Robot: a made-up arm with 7 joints. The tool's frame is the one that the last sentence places.
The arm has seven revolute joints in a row. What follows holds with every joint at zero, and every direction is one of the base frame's. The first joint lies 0.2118 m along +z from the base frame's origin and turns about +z. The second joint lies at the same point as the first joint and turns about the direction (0, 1, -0.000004). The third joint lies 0.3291 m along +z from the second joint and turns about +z. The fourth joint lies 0.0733 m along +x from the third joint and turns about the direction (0, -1, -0.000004). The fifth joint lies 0.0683 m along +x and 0.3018 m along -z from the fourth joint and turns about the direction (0, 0.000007, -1). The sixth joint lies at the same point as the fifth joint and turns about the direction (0, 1, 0.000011). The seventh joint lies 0.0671 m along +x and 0.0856 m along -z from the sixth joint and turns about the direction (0, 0.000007, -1). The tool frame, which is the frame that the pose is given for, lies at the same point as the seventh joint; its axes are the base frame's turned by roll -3.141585, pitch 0 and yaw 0 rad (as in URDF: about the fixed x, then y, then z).
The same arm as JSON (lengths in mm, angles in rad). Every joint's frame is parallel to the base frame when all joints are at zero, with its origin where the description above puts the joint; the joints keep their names.
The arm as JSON. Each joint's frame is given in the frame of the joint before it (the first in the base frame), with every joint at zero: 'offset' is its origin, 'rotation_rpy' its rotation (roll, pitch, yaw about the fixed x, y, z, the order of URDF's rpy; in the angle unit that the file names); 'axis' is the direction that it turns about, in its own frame. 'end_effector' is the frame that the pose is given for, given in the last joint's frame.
{"length_unit": "mm", "angle_unit": "rad", "chain": [
  {"id": "joint 1", "offset": [0.0, 0.0, 211.8], "rotation_rpy": [0.0, 0.0, 0.0], "axis": "+z"},
  {"id": "joint 2", "offset": [0.0, 0.0, 0.0], "rotation_rpy": [0.0, 0.0, 0.0], "axis": "+y"},
  {"id": "joint 3", "offset": [0.0, 0.0, 329.1], "rotation_rpy": [0.0, 0.0, 0.0], "axis": "+z"},
  {"id": "joint 4", "offset": [73.3, 0.0, 0.0], "rotation_rpy": [0.0, 0.0, 0.0], "axis": "-y"},
  {"id": "joint 5", "offset": [68.3, 0.0, -301.8], "rotation_rpy": [0.0, 0.0, 0.0], "axis": "-z"},
  {"id": "joint 6", "offset": [0.0, 0.0, 0.0], "rotation_rpy": [0.0, 0.0, 0.0], "axis": "+y"},
  {"id": "joint 7", "offset": [67.1, 0.0, -85.6], "rotation_rpy": [0.0, 0.0, 0.0], "axis": "-z"}
], "end_effector": {"offset": [0.0, 0.0, 0.0], "rotation_rpy": [-3.1416, 0.0, 0.0]}}

